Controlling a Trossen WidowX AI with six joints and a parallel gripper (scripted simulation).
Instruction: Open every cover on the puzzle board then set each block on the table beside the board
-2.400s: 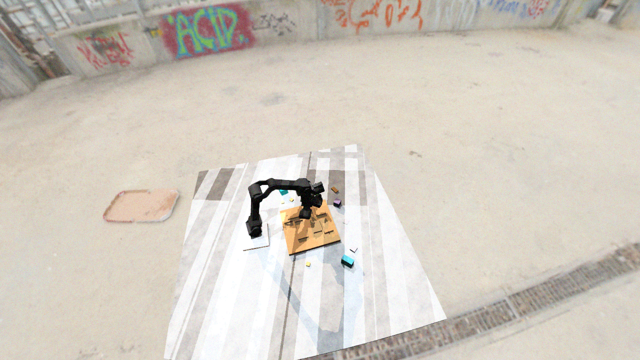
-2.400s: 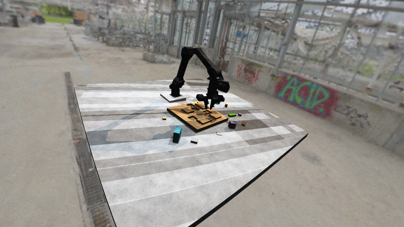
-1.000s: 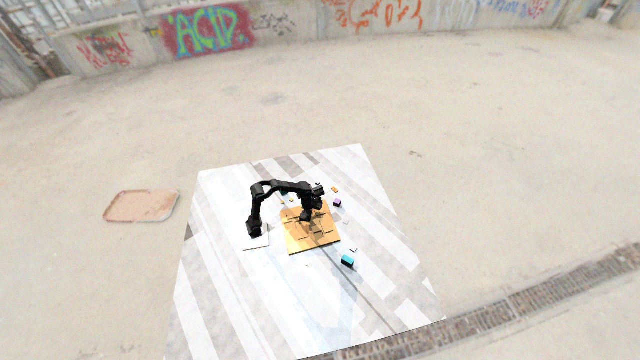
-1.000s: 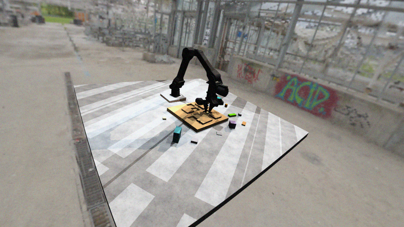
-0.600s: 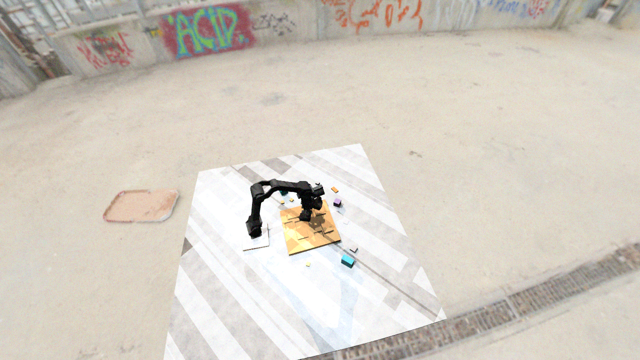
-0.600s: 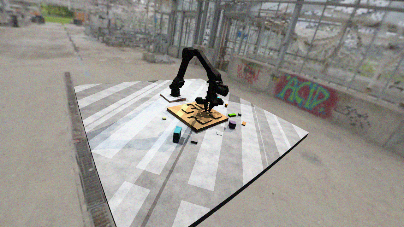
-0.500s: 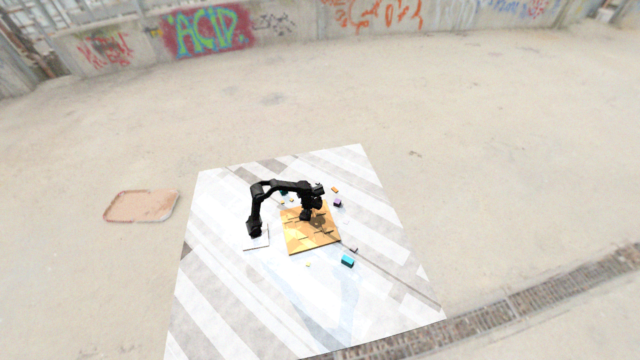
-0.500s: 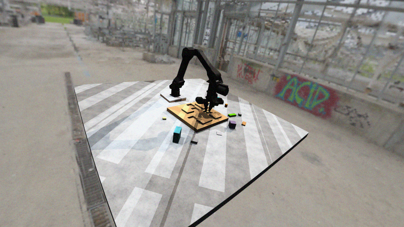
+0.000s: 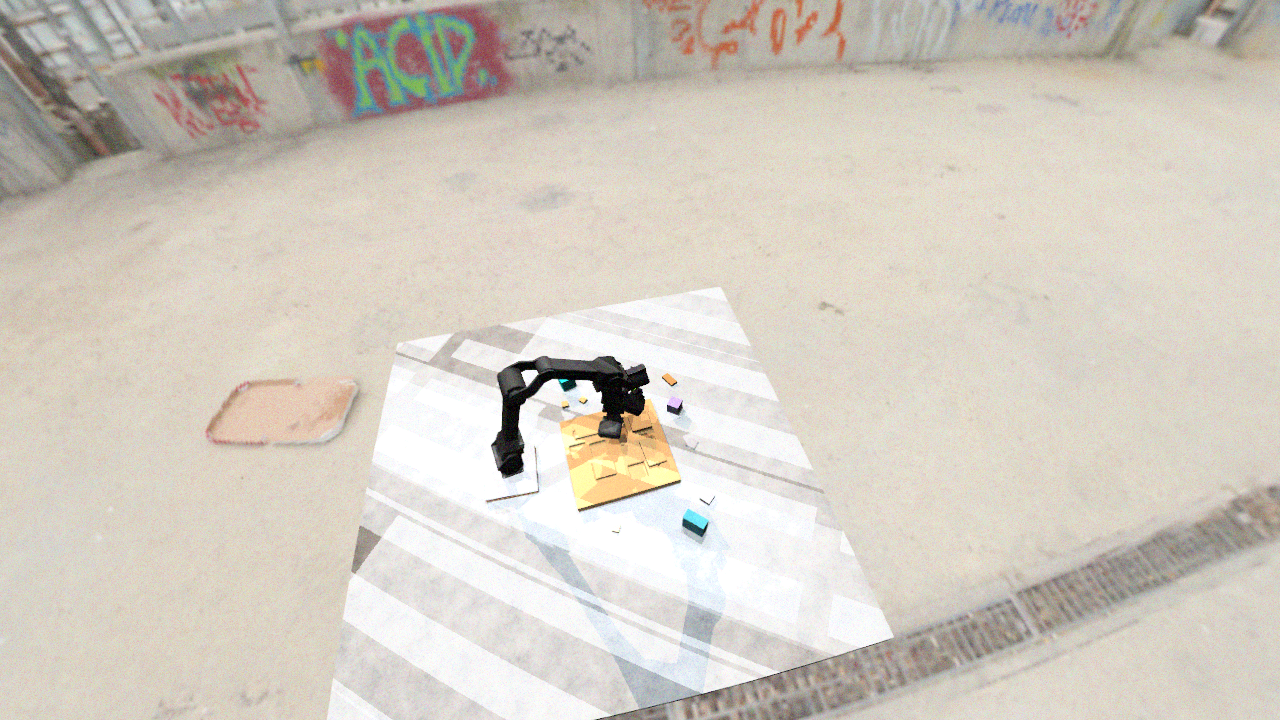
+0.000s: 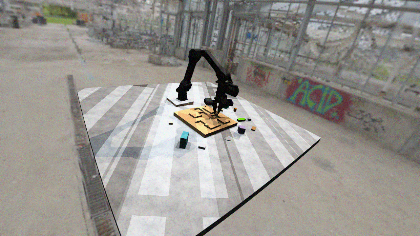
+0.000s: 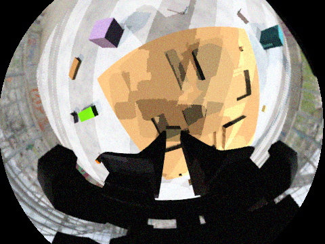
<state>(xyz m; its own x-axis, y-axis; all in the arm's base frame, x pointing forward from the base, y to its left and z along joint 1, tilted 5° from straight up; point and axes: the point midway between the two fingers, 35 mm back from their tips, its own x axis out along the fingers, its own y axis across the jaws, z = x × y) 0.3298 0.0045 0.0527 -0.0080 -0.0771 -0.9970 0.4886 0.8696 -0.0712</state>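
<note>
Right now my gripper tip is 5 cm to the left of the tan puzzle board, 2 cm past it and 2 cm above it. Also, from my gripper tip: green block 16 cm to the left, 12 cm ahead, 3 cm below; then purple cube 20 cm ahead, 2 cm below, 1 cm to the left; then small orange block 26 cm to the left, 3 cm below.
</note>
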